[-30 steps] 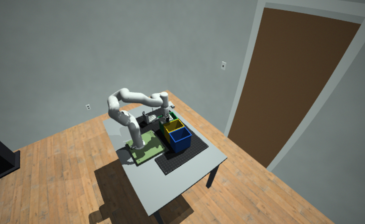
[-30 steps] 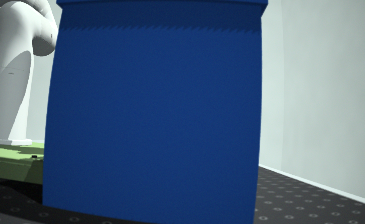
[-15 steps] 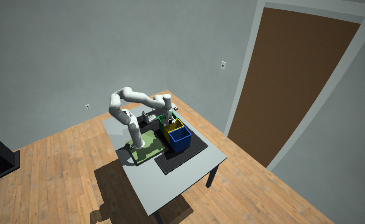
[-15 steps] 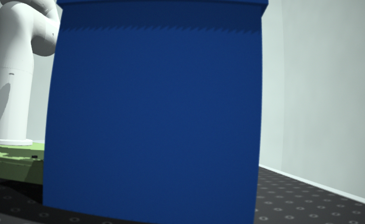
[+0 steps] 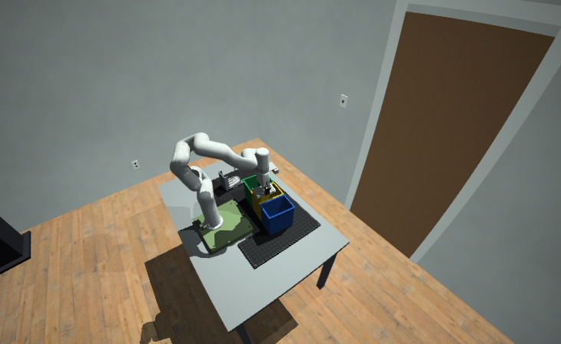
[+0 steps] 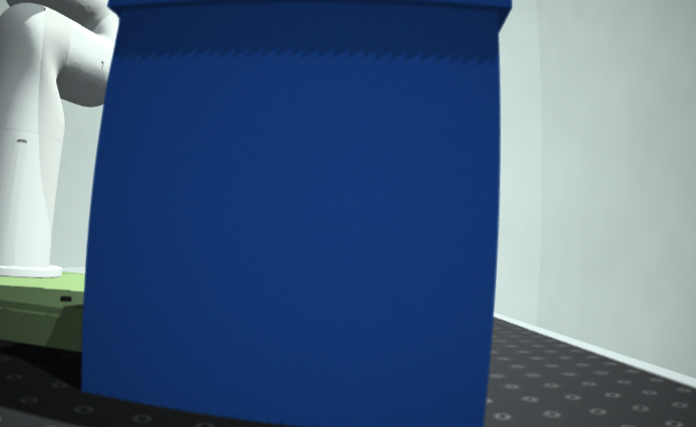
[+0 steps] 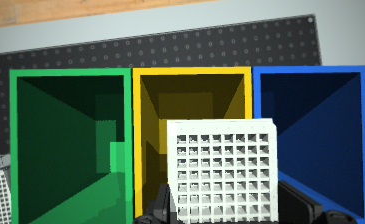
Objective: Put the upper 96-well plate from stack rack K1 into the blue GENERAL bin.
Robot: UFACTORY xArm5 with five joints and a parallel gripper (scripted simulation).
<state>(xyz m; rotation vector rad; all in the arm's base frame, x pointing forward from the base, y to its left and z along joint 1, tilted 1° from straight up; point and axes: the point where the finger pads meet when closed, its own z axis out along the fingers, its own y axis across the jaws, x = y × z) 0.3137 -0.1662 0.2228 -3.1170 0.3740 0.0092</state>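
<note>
My hand is 15 cm above the blue bin and 12 cm to the left of it. From my hand the other things lie so: white 96-well plate 1 cm below; then yellow bin 15 cm below, 3 cm ahead, 1 cm to the left; then green bin 15 cm below, 14 cm to the left, 6 cm ahead.
</note>
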